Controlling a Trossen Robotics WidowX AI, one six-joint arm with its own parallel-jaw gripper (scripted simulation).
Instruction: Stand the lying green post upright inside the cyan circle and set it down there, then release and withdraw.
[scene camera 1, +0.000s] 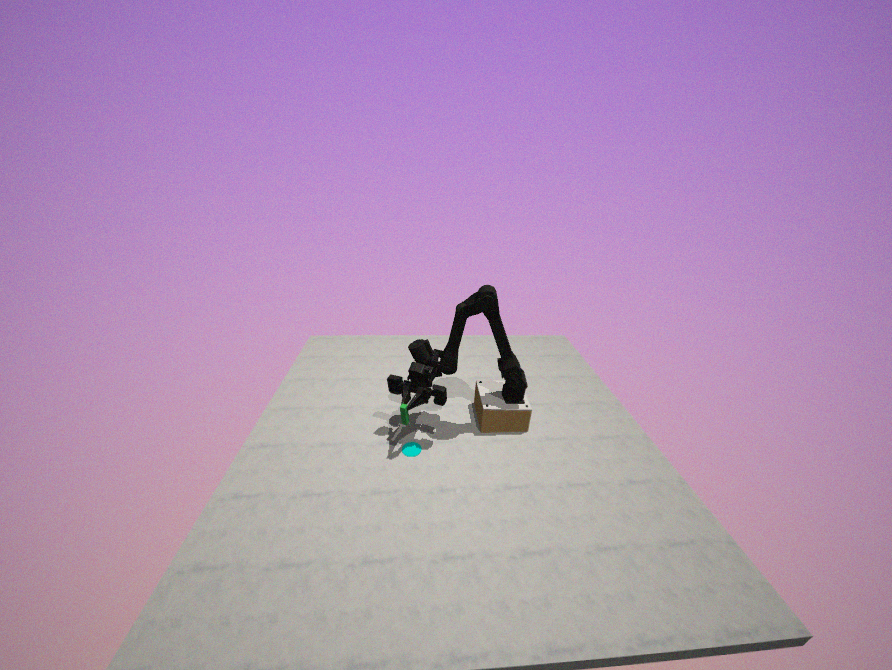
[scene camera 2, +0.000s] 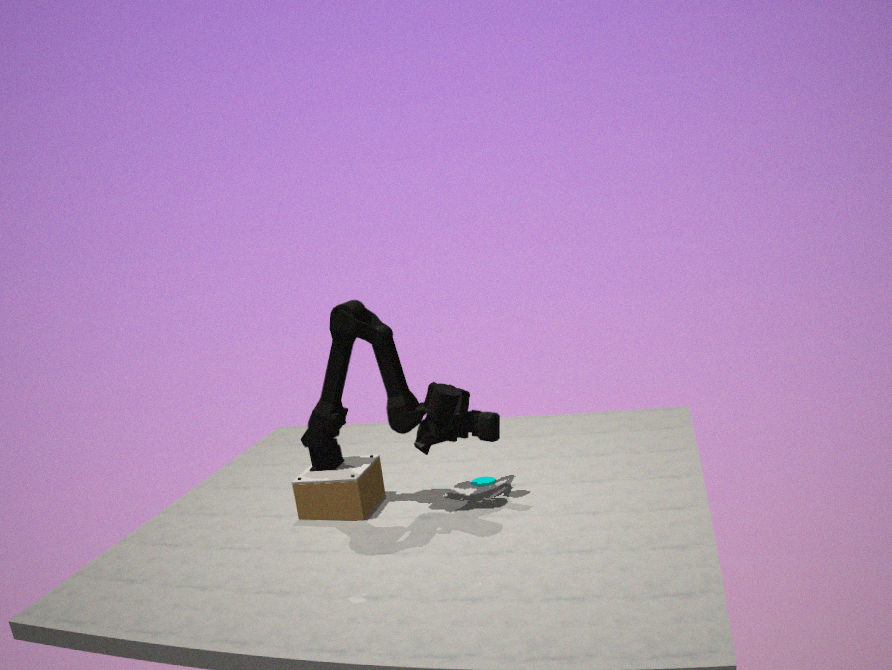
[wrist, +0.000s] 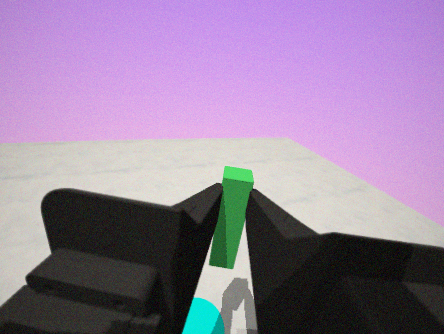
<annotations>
my gripper: holds a green post (wrist: 237, 183)
</annotations>
